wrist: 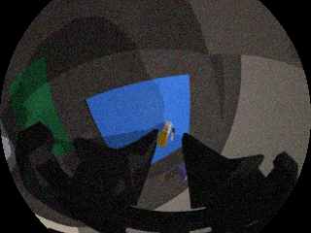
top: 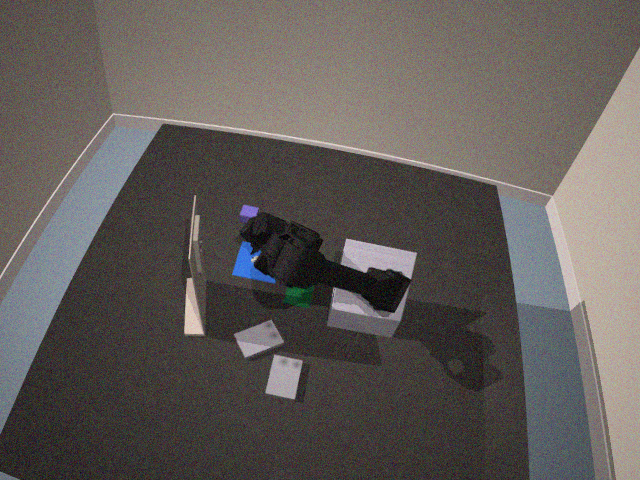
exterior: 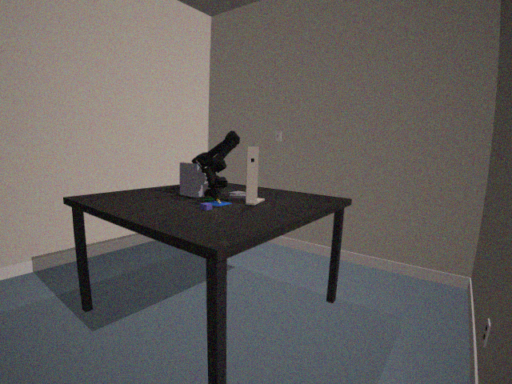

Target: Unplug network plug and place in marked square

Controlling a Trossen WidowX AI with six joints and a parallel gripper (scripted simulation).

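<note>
Now: the network plug right at my gripper tip. Also, from my gripper tip: flat green square: 130 mm behind, 80 mm to the left, 20 mm below; purple cube: 40 mm ahead, 160 mm to the right; blue marked square: 10 mm behind, 20 mm below.
</note>
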